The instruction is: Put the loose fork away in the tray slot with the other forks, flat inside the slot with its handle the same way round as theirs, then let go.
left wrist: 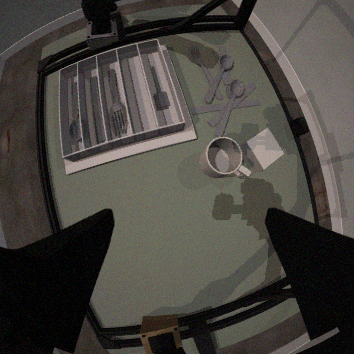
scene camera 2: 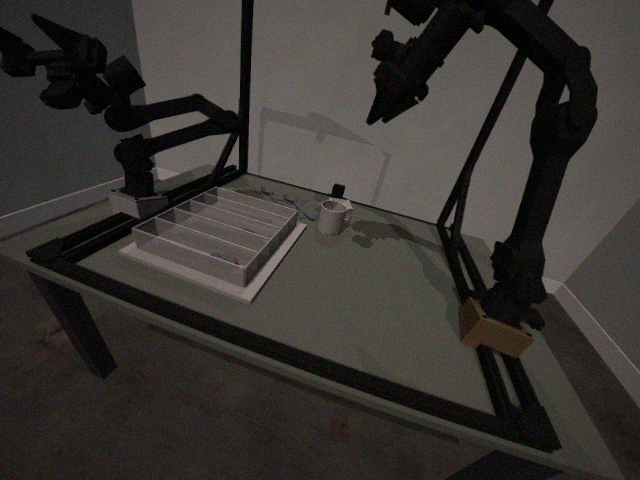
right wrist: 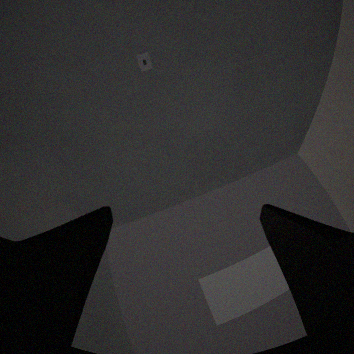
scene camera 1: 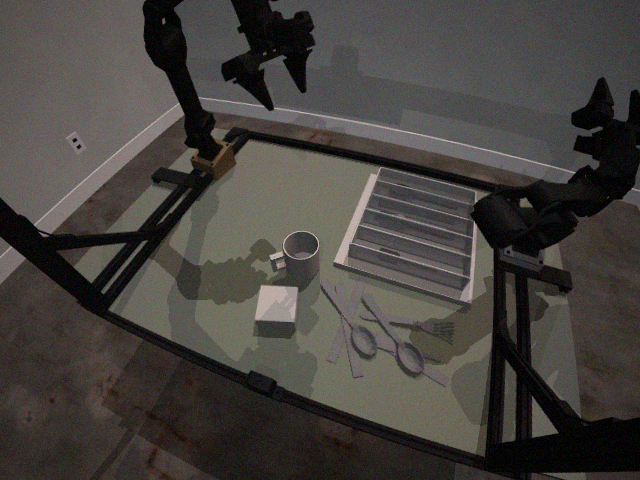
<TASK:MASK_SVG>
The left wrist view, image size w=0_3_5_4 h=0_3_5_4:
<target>my left gripper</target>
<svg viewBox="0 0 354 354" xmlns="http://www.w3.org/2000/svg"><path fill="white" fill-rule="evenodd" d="M112 209L104 208L60 231L20 248L9 249L0 246L0 354L54 354L52 353L54 347L70 353L74 352L85 312L109 246L114 226ZM269 207L264 220L265 226L297 301L309 339L312 340L335 327L339 330L339 332L295 354L354 354L354 238L337 233L278 208Z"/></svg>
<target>white mug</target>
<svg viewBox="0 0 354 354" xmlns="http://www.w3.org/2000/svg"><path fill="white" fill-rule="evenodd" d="M201 152L199 158L200 168L209 177L216 178L233 173L239 178L248 177L251 173L249 169L241 165L242 151L240 146L229 137L219 136L212 139Z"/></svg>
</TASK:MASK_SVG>
